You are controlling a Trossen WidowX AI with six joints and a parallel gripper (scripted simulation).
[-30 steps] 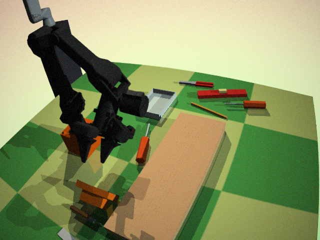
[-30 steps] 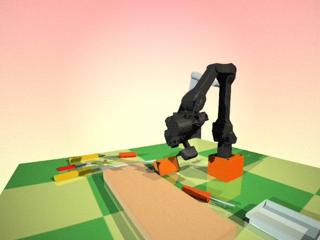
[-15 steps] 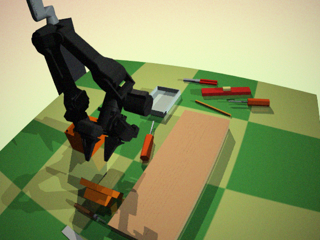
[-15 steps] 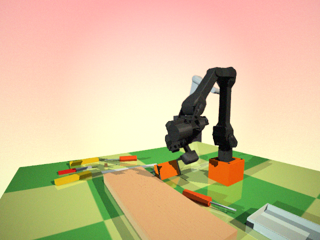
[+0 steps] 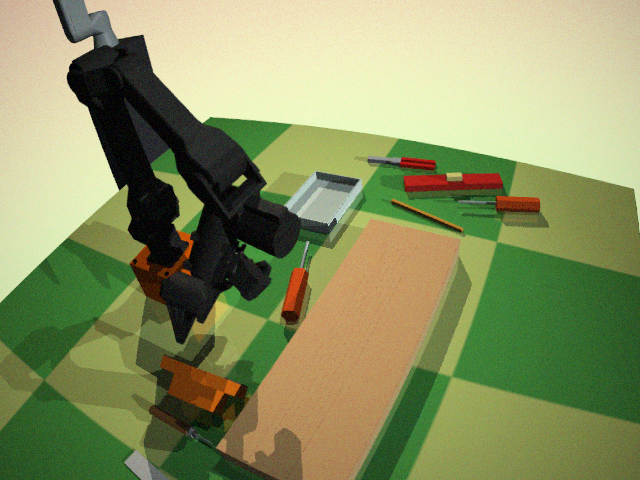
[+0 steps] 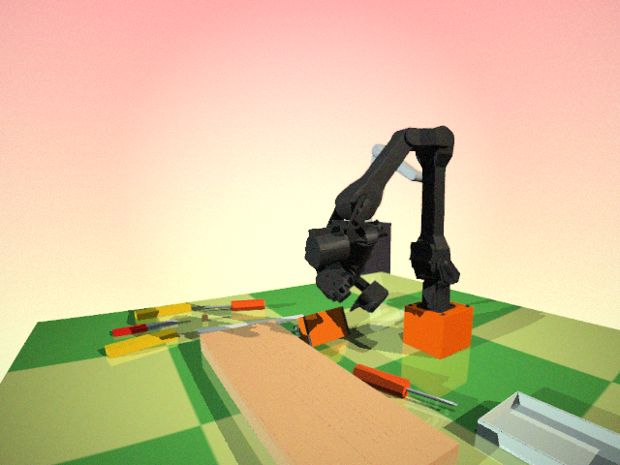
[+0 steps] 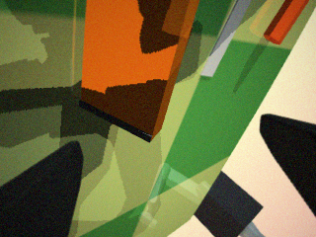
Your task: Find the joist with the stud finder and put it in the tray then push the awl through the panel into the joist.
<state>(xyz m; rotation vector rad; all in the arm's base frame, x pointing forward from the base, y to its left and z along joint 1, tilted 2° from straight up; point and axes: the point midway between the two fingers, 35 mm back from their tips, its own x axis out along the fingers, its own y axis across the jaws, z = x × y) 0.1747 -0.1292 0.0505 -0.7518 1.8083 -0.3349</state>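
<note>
Right now my gripper tip is 90 mm above the orange stud finder, 60 mm to the left of it and 30 mm short of it. From my gripper tip the other things lie so: awl (110 mm to the right, 100 mm below, 20 mm ahead); grey card (230 mm to the right, 110 mm below, 100 mm ahead); grey tray (460 mm to the left, 100 mm below).
</note>
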